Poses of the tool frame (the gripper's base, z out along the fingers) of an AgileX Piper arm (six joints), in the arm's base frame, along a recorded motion.
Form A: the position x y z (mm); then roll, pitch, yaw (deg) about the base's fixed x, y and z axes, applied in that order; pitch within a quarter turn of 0, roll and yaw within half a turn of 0.
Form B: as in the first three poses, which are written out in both.
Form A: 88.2 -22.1 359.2 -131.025 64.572 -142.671
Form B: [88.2 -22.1 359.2], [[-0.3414 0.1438 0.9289], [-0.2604 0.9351 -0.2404], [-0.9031 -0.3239 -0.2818]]
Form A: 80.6 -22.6 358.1 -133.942 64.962 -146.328
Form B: [80.6 -22.6 358.1], [[-0.3522 0.1582 0.9225], [-0.2346 0.9392 -0.2507], [-0.9060 -0.3047 -0.2937]]
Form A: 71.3 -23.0 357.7 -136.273 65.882 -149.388
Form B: [71.3 -23.0 357.7], [[-0.3517 0.1750 0.9196], [-0.2081 0.9432 -0.2590], [-0.9127 -0.2824 -0.2953]]
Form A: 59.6 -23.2 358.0 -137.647 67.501 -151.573
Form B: [59.6 -23.2 358.0], [[-0.3365 0.1956 0.9211], [-0.1822 0.9462 -0.2674], [-0.9239 -0.2578 -0.2828]]
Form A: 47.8 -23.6 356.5 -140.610 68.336 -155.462
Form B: [47.8 -23.6 356.5], [[-0.3358 0.2155 0.9169], [-0.1533 0.9480 -0.2790], [-0.9294 -0.2343 -0.2853]]
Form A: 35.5 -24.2 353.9 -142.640 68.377 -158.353
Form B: [35.5 -24.2 353.9], [[-0.3425 0.2311 0.9106], [-0.1359 0.9469 -0.2915], [-0.9296 -0.2236 -0.2929]]
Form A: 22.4 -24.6 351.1 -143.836 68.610 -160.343
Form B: [22.4 -24.6 351.1], [[-0.3435 0.2459 0.9064], [-0.1227 0.9451 -0.3028], [-0.9311 -0.2152 -0.2944]]
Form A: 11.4 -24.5 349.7 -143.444 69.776 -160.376
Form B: [11.4 -24.5 349.7], [[-0.3256 0.2566 0.9100], [-0.1161 0.9443 -0.3079], [-0.9383 -0.2059 -0.2777]]
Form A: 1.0 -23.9 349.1 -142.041 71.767 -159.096
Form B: [1.0 -23.9 349.1], [[-0.2923 0.2644 0.9190], [-0.1116 0.9450 -0.3074], [-0.9498 -0.1925 -0.2467]]
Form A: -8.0 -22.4 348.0 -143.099 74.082 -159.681
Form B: [-8.0 -22.4 348.0], [[-0.2572 0.2638 0.9297], [-0.0952 0.9504 -0.2960], [-0.9617 -0.1647 -0.2193]]
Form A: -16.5 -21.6 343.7 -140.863 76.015 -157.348
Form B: [-16.5 -21.6 343.7], [[-0.2230 0.2665 0.9377], [-0.0931 0.9517 -0.2926], [-0.9704 -0.1525 -0.1874]]
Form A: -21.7 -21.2 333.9 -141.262 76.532 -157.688
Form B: [-21.7 -21.2 333.9], [[-0.2155 0.2669 0.9393], [-0.0884 0.9527 -0.2909], [-0.9725 -0.1457 -0.1817]]
